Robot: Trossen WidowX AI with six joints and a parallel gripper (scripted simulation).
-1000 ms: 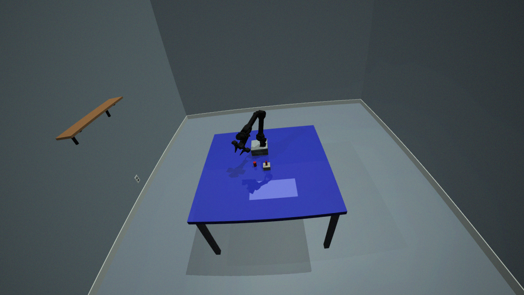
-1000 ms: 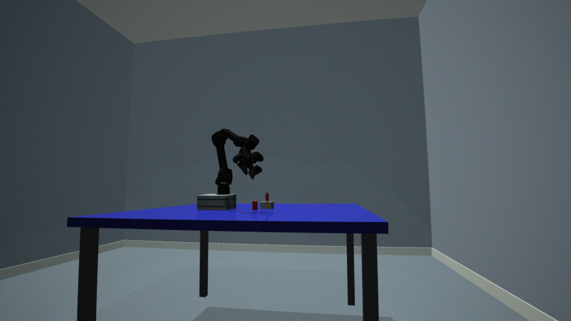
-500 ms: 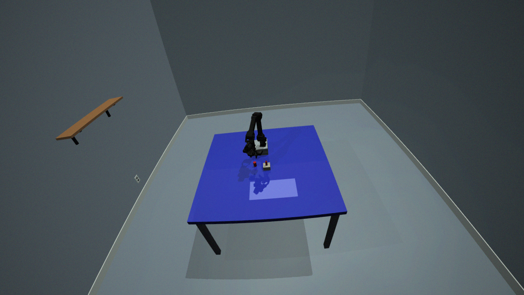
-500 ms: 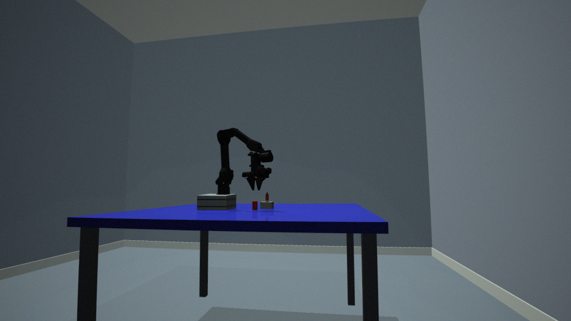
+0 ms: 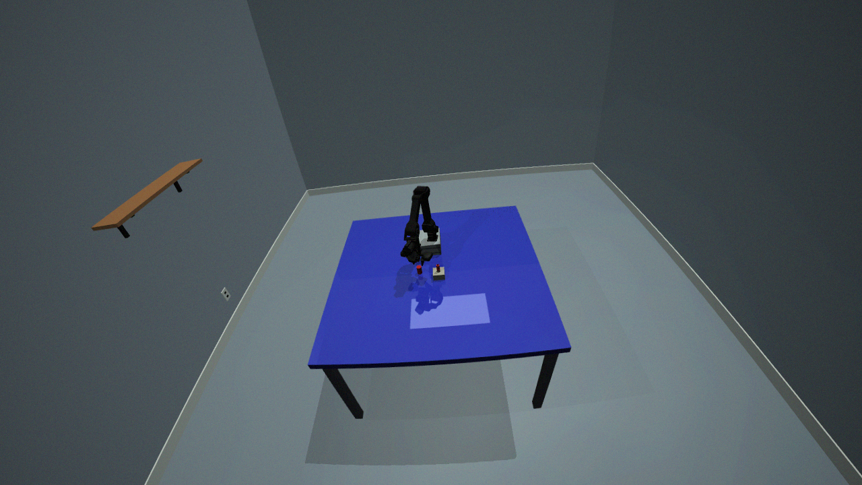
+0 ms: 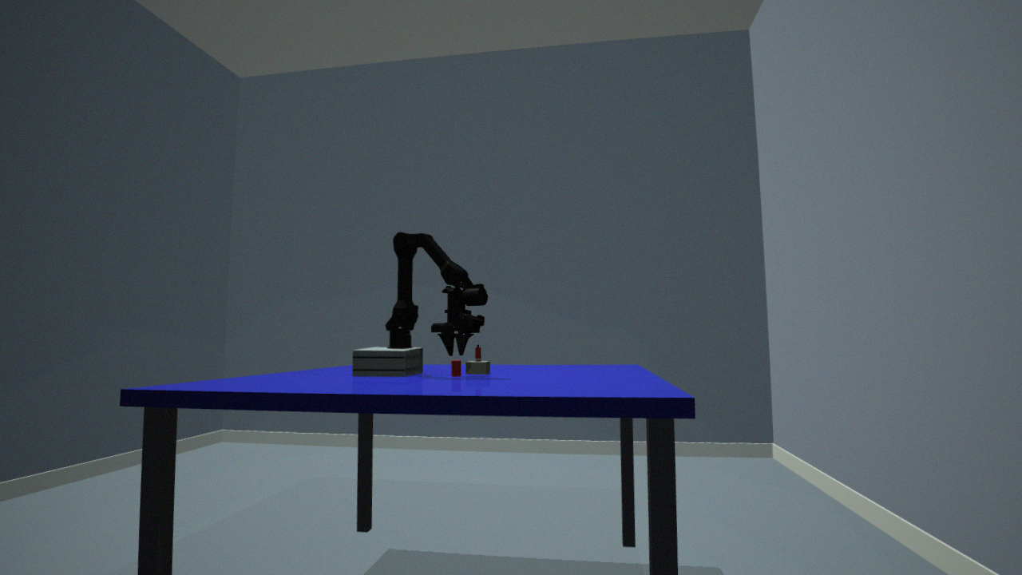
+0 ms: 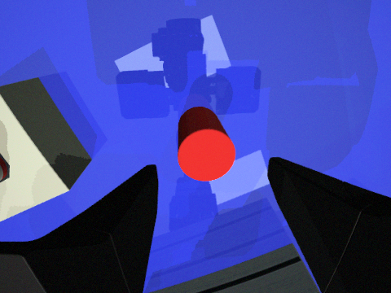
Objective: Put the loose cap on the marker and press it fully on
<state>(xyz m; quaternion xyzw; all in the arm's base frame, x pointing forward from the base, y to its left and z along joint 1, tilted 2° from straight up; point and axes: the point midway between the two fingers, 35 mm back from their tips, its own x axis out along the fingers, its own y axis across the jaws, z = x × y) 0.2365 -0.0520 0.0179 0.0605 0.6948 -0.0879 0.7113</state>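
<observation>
The red cap lies 4 cm below my gripper tip. Also, from my gripper tip: holder block: 13 cm to the left, 4 cm below, 2 cm ahead.
</observation>
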